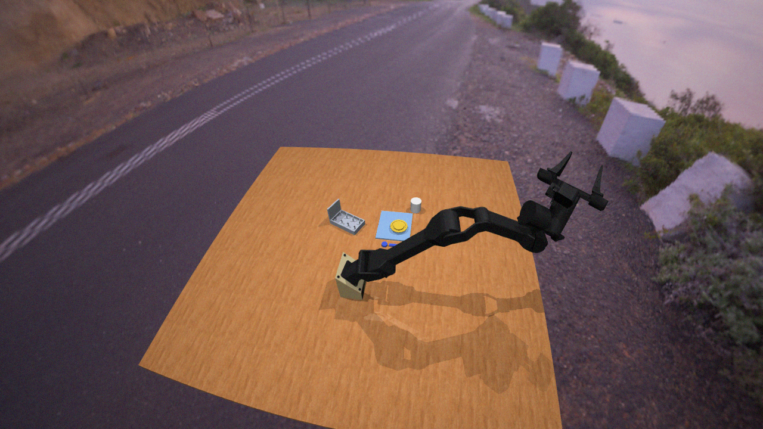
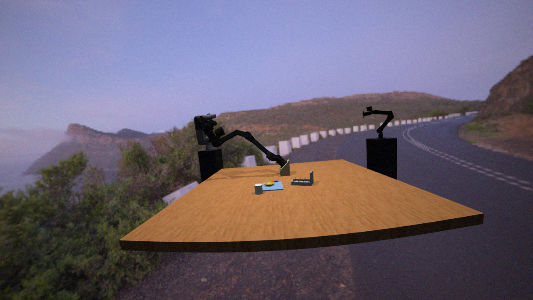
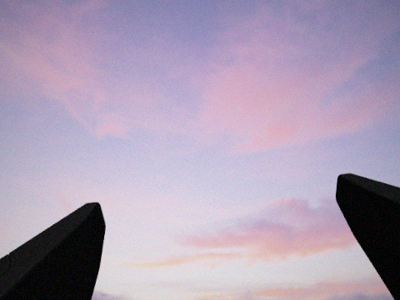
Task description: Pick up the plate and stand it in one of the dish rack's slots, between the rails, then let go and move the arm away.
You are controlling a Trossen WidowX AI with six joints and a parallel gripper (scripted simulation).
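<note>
Right now the white cup is 25 cm ahead of my gripper tip, 46 cm to the left of it and 48 cm below it. From my gripper tip the other things lie so: yellow plate: 13 cm ahead, 50 cm to the left, 49 cm below; then dish rack: 11 cm ahead, 71 cm to the left, 48 cm below; then blue mat: 14 cm ahead, 52 cm to the left, 50 cm below.
</note>
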